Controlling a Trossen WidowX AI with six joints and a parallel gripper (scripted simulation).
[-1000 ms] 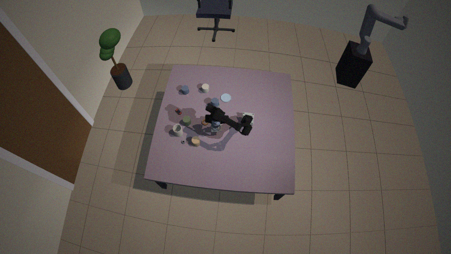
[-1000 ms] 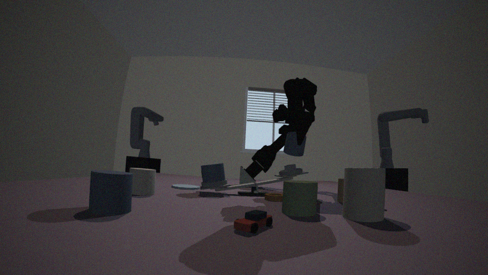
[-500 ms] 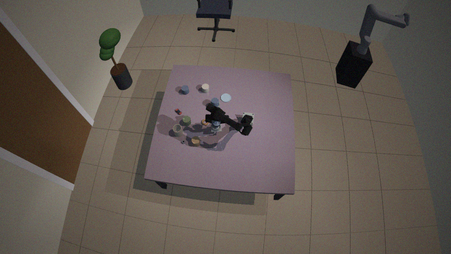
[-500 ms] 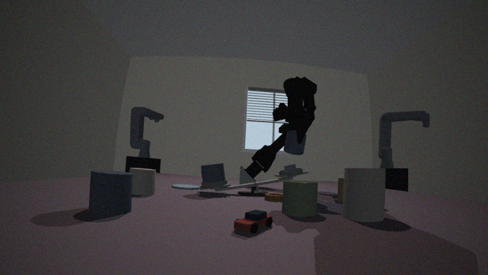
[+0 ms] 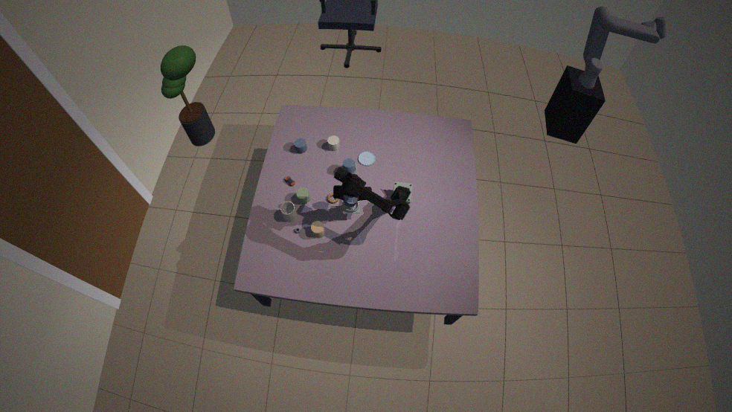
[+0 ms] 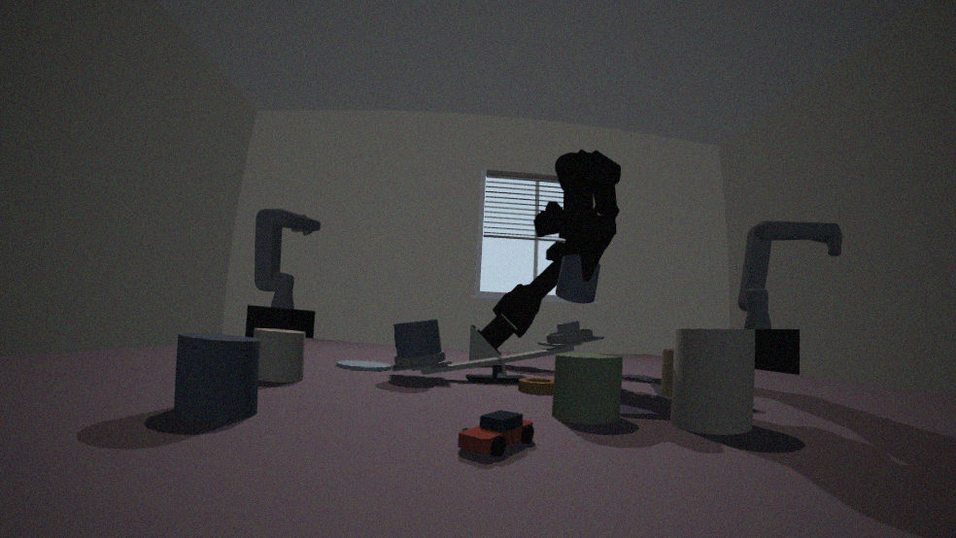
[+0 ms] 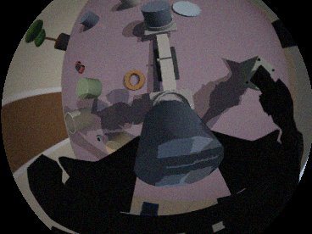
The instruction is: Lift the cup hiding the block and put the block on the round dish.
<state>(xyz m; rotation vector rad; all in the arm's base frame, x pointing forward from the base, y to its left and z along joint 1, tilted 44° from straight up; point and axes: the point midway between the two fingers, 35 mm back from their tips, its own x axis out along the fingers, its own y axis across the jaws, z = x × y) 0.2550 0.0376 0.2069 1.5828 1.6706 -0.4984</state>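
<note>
Now: the round pale-blue dish 380 mm to the right of my gripper tip and 160 mm below it. Round my gripper tip: pale cup 330 mm ahead, 90 mm to the left, 120 mm below; green cylinder 270 mm ahead, 30 mm to the right, 130 mm below; orange cylinder 160 mm ahead, 130 mm to the left, 130 mm below.
</note>
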